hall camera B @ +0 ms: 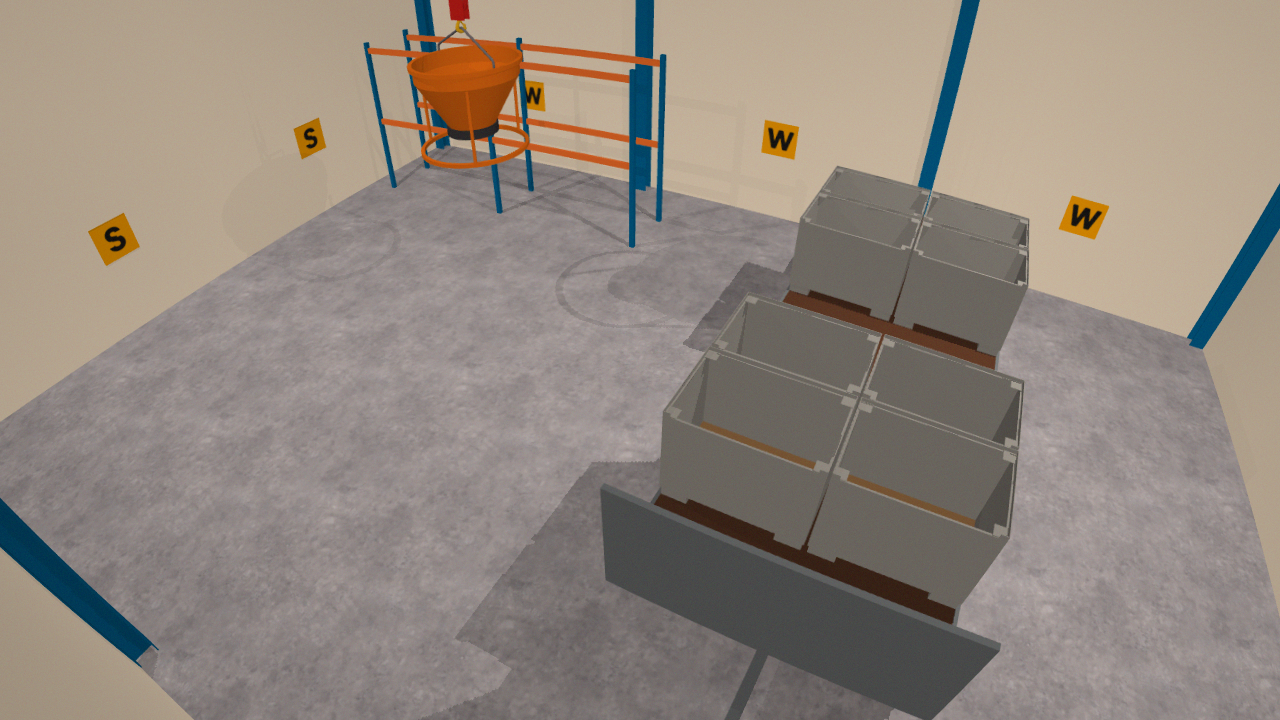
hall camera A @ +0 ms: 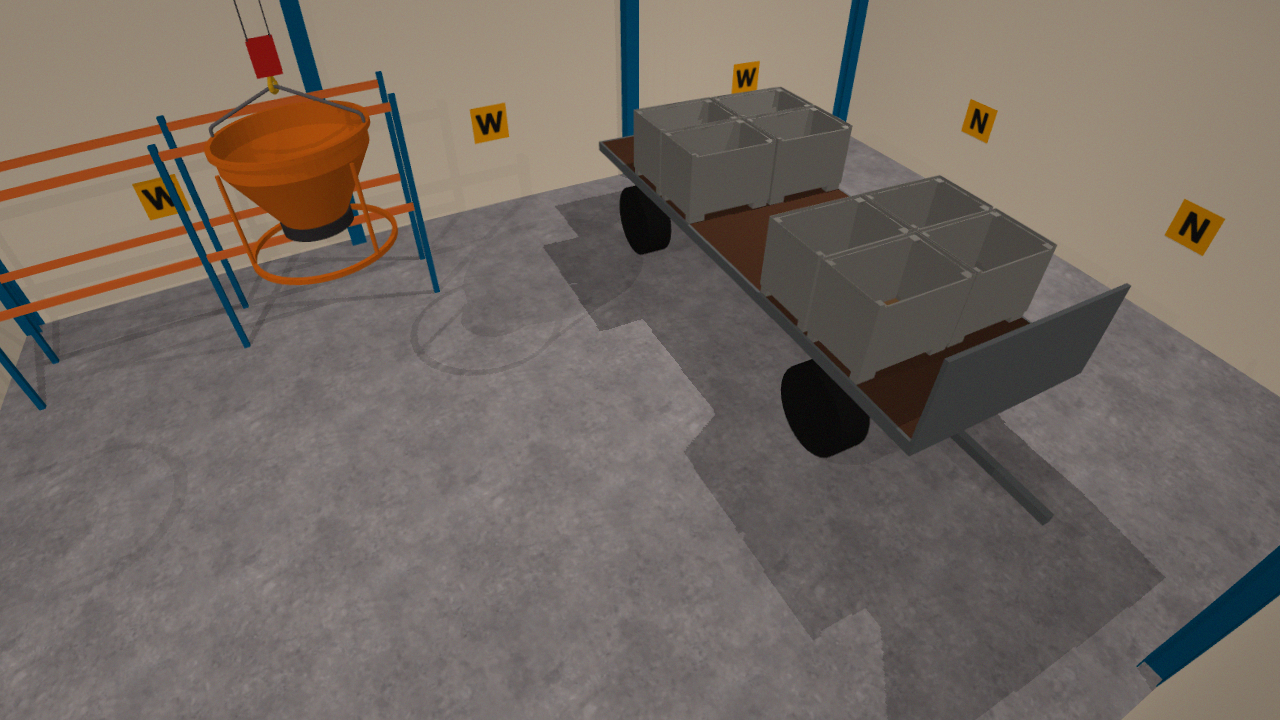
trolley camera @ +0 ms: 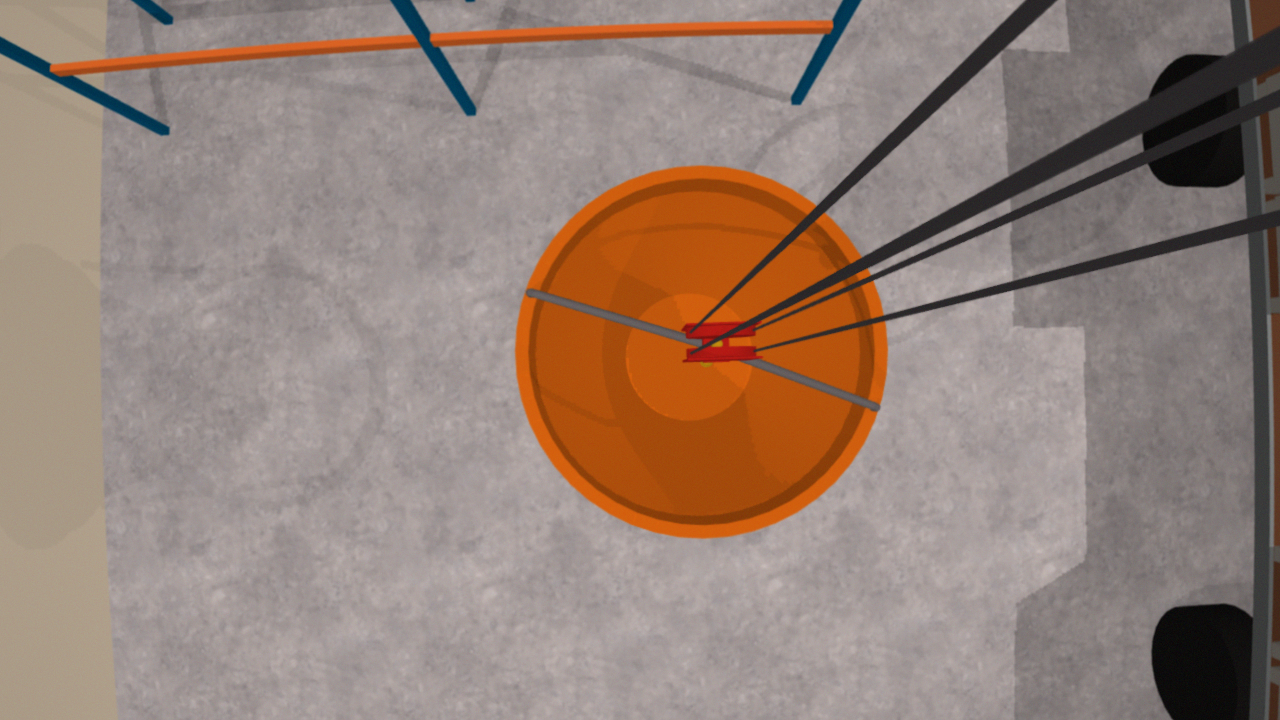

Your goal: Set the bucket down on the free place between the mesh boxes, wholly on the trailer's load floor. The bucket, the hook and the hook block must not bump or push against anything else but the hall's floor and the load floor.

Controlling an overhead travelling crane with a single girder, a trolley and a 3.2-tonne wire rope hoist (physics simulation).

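The orange bucket (hall camera A: 295, 183) (hall camera B: 465, 98) (trolley camera: 698, 465) hangs upright in the air on its grey bail. My hook (hall camera A: 273, 85) (hall camera B: 460, 27), the gripper, holds the bail under the red hook block (hall camera A: 264, 56) (hall camera B: 459, 8) (trolley camera: 721, 354). Grey mesh boxes stand in two groups on the trailer, a near group (hall camera A: 921, 313) (hall camera B: 742, 465) and a far group (hall camera A: 729, 174) (hall camera B: 850, 259). Between them shows a bare strip of brown load floor (hall camera A: 742, 241) (hall camera B: 948, 350). The bucket is well to the side of the trailer, above the hall floor.
A rack with blue posts and orange beams (hall camera A: 198, 246) (hall camera B: 631, 179) (trolley camera: 626, 34) stands close to the bucket, apart from it in the trolley view. The trailer has a grey headboard (hall camera A: 1029, 376) (hall camera B: 769, 600). Its side edge (trolley camera: 1262, 447) shows at the trolley view's right.
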